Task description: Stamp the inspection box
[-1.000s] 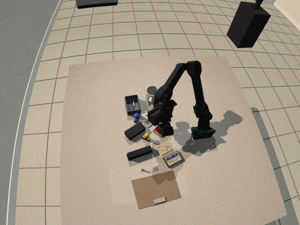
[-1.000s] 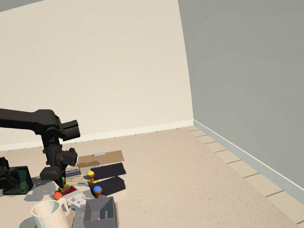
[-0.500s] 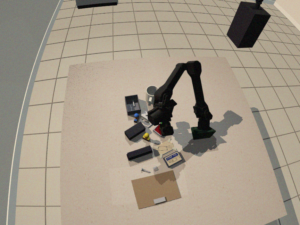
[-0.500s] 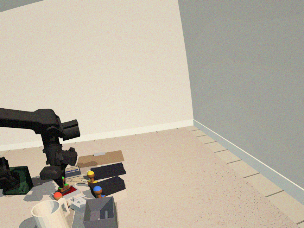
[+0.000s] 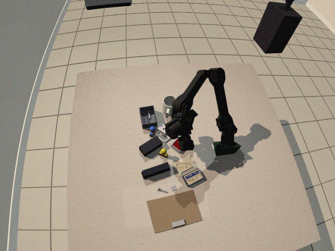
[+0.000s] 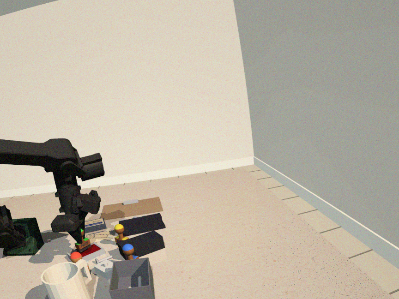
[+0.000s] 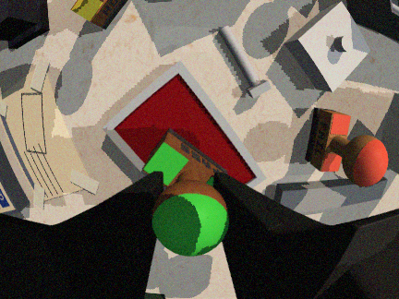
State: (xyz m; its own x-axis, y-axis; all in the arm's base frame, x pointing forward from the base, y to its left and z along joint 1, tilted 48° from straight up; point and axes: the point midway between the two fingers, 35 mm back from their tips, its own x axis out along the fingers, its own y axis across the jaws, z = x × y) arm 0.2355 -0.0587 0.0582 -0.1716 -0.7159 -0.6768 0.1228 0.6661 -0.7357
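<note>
Right now the ink pad is 4 cm below my gripper tip. Round my gripper tip: red stamp (10 cm to the right, 3 cm below); yellow stamp (10 cm ahead, 4 cm to the left, 3 cm below); green stamp (right at my gripper tip).
</note>
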